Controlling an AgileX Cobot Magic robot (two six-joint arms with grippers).
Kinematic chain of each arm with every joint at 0, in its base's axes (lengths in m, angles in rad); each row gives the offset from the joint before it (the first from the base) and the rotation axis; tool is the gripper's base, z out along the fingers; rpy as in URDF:
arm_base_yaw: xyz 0 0 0.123 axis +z
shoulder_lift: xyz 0 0 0 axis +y
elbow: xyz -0.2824 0 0.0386 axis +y
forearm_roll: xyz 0.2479 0 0.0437 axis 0.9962 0 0.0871
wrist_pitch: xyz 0 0 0 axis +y
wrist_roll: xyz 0.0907 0 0.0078 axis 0.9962 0 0.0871
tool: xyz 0 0 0 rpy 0 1.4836 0
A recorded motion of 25 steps. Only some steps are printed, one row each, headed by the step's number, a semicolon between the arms.
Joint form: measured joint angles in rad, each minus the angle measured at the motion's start. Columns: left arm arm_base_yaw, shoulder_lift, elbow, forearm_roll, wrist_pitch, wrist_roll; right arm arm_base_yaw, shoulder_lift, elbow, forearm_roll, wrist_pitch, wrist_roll.
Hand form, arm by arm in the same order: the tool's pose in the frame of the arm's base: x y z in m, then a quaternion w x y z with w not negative. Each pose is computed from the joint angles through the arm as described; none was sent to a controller.
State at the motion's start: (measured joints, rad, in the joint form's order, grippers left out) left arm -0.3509 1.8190 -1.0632 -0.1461 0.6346 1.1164; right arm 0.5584 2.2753 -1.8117 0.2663 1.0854 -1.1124
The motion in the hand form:
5: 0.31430 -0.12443 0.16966 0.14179 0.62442 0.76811 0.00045; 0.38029 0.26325 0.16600 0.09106 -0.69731 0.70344 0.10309
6: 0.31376 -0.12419 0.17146 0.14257 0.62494 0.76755 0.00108; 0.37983 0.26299 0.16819 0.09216 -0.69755 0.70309 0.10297
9: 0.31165 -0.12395 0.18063 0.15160 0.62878 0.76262 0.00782; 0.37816 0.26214 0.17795 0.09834 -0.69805 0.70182 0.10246
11: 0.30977 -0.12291 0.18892 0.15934 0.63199 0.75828 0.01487; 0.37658 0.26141 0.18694 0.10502 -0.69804 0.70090 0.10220
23: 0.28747 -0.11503 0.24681 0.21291 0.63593 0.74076 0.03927; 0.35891 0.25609 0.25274 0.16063 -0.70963 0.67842 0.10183
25: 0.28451 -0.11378 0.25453 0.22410 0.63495 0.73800 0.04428; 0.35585 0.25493 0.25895 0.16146 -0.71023 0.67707 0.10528
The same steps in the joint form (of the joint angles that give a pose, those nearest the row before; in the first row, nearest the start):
5: -0.0017 -0.0255 0.0000 -0.0009 0.0281 0.0000; 0.0000 -0.0270 0.0000 0.0050 0.0160 0.0000
6: -0.0018 -0.0310 0.0000 0.0006 0.0318 0.0000; 0.0000 -0.0321 0.0006 0.0050 0.0183 0.0000
9: -0.0049 -0.0589 0.0000 0.0115 0.0376 0.0000; 0.0000 -0.0535 0.0007 0.0058 0.0272 0.0009
11: -0.0059 -0.0844 0.0000 0.0236 0.0432 0.0000; 0.0000 -0.0732 0.0007 0.0077 0.0336 0.0022
23: -0.0090 -0.2714 0.0004 0.0422 0.1102 0.0036; 0.0055 -0.2196 0.0007 0.0330 0.0739 -0.0247
25: -0.0090 -0.2965 0.0004 0.0443 0.1102 0.0036; 0.0055 -0.2342 0.0006 0.0392 0.0887 -0.0250

